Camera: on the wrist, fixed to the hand. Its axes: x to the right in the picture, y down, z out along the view.
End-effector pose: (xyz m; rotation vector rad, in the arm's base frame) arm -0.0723 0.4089 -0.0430 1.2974 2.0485 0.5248
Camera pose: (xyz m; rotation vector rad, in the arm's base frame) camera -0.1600 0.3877 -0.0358 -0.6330 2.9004 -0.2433
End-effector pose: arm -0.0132 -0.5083 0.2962 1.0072 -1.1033 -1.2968
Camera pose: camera 0.0394 -0.5185 0.2233 2.5195 0.1265 -1.7267
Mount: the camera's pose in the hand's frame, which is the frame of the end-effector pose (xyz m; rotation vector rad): 0.0050 -0.0609 -0.0667 0.3363 0.5725 -1.5552
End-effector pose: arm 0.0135 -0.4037 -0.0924 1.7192 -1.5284 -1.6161
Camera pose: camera 0.0978 -0.4126 -0.1239 -2.5719 -0.0457 0.7042
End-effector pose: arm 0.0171 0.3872 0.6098 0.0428 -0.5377 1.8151
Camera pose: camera 0.0875 0.4299 0.5722 0.1222 0.2489 0.3079
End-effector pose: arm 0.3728 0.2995 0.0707 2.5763 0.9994 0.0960
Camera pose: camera 0.3247 0.3653 0.1099 -1.1436 -2.7479 -0.2181
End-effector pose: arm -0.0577 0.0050 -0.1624 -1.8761 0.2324 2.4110
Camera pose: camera 0.0142 0.0537 -0.1876 -1.4867 -0.5567 0.7498
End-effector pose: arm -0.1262 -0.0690 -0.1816 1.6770 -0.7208 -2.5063
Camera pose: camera -0.0560 -0.0397 -0.2306 -1.7093 -0.2421 0.8909
